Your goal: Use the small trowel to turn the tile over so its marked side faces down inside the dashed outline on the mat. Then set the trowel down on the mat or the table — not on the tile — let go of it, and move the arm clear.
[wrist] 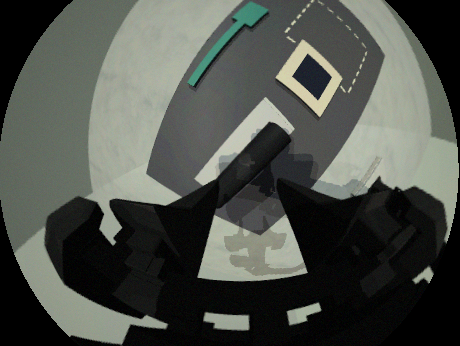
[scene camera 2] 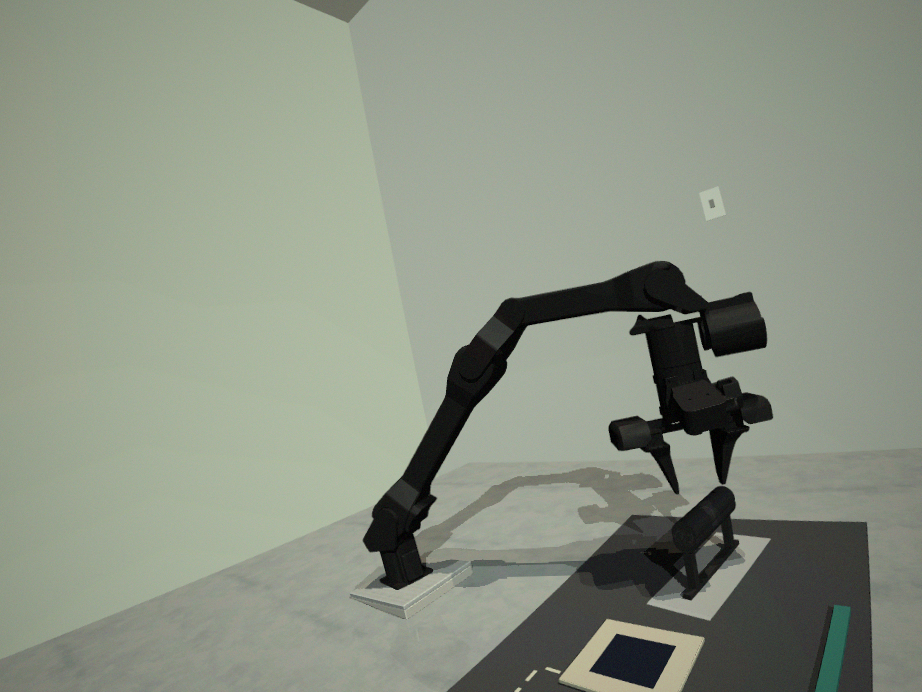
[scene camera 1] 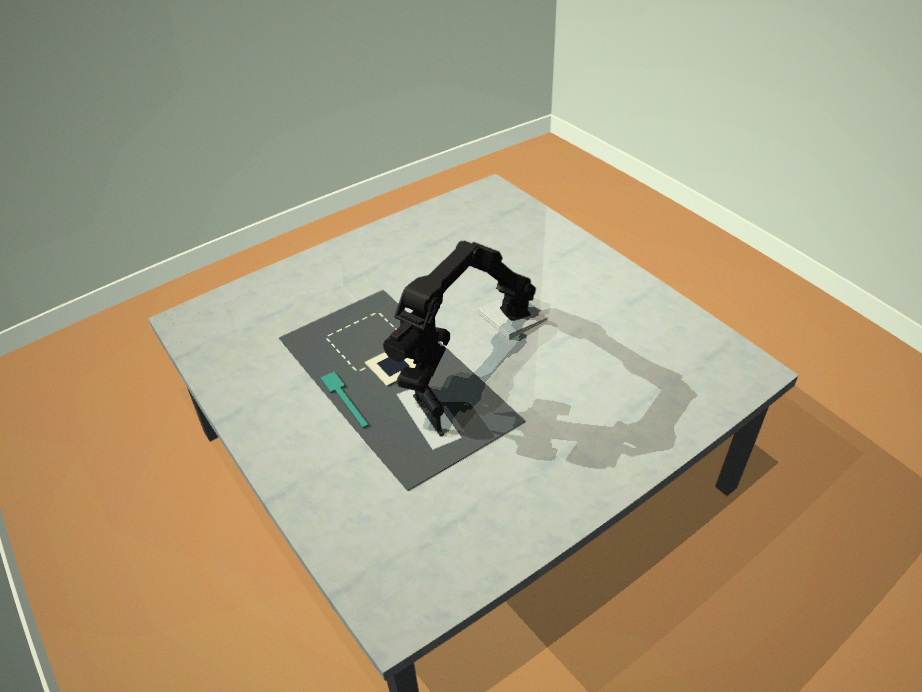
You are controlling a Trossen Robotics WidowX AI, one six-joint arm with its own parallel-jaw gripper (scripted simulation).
Labels:
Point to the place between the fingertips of my gripper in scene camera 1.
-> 426,384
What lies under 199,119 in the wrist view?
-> A dark mat.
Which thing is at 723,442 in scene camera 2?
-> My gripper.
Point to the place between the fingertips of my gripper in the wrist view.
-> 248,183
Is my gripper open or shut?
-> Open.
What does my gripper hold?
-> Nothing.

